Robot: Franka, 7 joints.
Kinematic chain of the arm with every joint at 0, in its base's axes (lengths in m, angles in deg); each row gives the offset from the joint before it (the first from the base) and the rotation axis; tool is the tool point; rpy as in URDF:
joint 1: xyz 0 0 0.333 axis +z
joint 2: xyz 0 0 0 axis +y
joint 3: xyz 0 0 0.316 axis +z
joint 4: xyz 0.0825 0 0 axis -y
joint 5: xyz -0.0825 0 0.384 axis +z
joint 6: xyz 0 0 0 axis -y
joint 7: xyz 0.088 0 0 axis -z
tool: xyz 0 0 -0.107 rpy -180 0 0
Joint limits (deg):
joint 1: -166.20..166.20
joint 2: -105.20..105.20
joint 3: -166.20..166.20
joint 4: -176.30..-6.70
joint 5: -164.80..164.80
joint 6: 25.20..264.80
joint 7: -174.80..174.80
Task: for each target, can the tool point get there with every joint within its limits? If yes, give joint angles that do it. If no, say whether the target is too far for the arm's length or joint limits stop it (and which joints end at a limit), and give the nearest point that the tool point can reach.
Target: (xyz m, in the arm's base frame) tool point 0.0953 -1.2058 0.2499
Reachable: no: too far | nearest point 0.0674 -0.8532 0.2742 | short by 0.355 m
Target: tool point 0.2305 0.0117 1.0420
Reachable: yes | joints -130.11 -18.95 104.41 -30.01 -119.34 49.60 116.19
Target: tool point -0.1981 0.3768 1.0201
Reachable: yes | joints -104.04 3.41 -136.37 -51.40 -45.85 115.81 89.43
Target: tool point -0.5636 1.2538 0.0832
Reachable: no: too far | nearest point -0.3461 0.7699 0.1796 | short by 0.539 m
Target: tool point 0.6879 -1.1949 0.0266
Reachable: no: too far | nearest point 0.4178 -0.7258 0.1469 | short by 0.555 m
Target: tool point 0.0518 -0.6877 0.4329
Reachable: yes | joints -30.87 58.13 -86.87 -91.05 -89.63 183.31 -108.59
